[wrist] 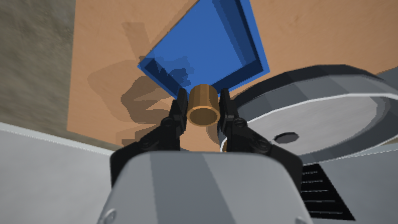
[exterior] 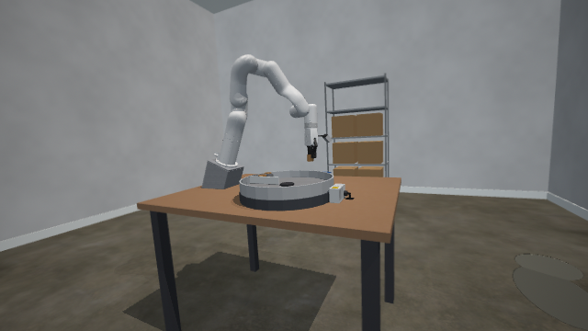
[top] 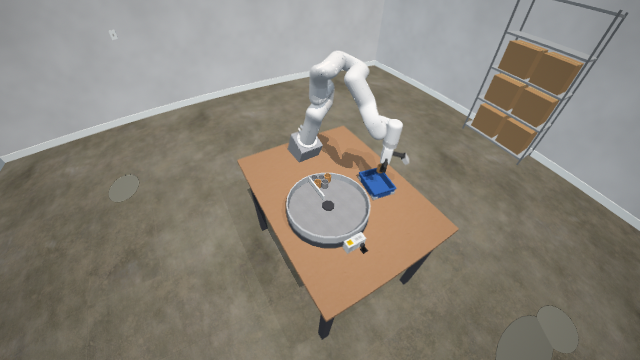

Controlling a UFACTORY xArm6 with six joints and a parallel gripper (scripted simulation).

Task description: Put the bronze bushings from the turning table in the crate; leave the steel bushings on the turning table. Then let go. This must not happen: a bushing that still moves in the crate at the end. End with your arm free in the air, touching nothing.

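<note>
Right now the blue crate is 1 cm behind my hand, 1 cm to the right of it and 13 cm below it. Also, from my hand: round grey turning table (5 cm behind, 36 cm to the right, 11 cm below).
</note>
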